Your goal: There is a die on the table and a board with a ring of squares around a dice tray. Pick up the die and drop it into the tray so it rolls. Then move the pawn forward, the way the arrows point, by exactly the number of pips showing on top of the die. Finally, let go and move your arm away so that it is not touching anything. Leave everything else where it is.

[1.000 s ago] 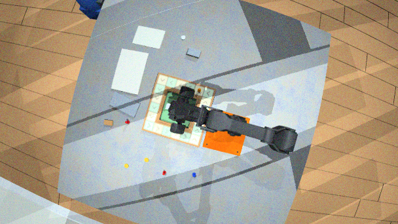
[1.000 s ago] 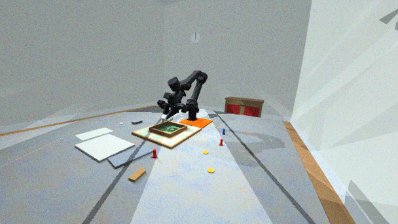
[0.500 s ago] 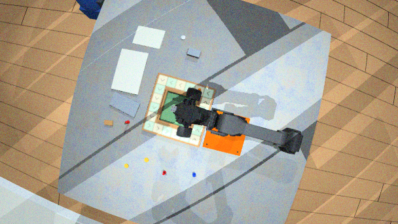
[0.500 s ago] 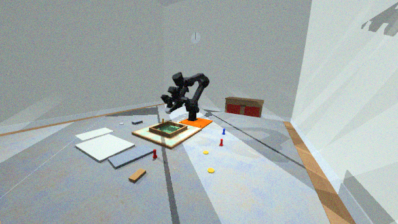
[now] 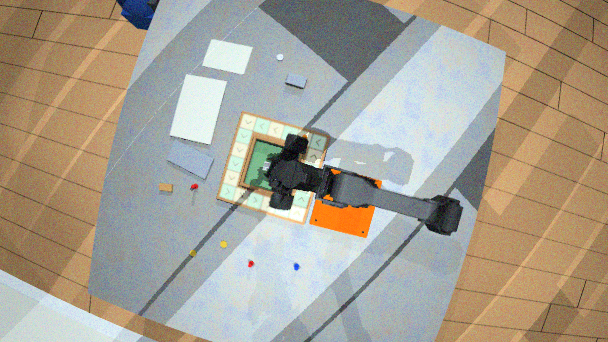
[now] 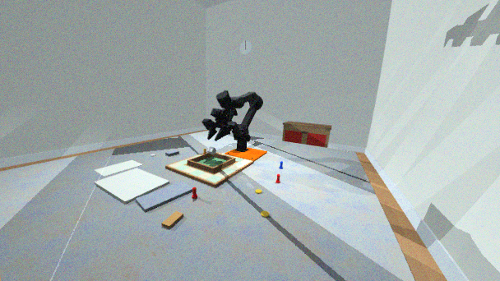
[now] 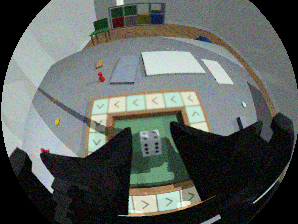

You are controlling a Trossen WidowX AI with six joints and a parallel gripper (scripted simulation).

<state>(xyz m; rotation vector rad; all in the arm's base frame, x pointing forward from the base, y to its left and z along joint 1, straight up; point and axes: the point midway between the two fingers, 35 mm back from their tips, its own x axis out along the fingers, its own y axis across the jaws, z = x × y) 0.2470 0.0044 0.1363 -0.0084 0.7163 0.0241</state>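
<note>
The white die lies 50 mm below my gripper tip. Round my gripper tip: green dice tray: 120 mm below; then orange pawn: 70 mm behind, 110 mm to the right, 100 mm below; then grey sheet: 260 mm ahead, 50 mm to the left, 120 mm below.
</note>
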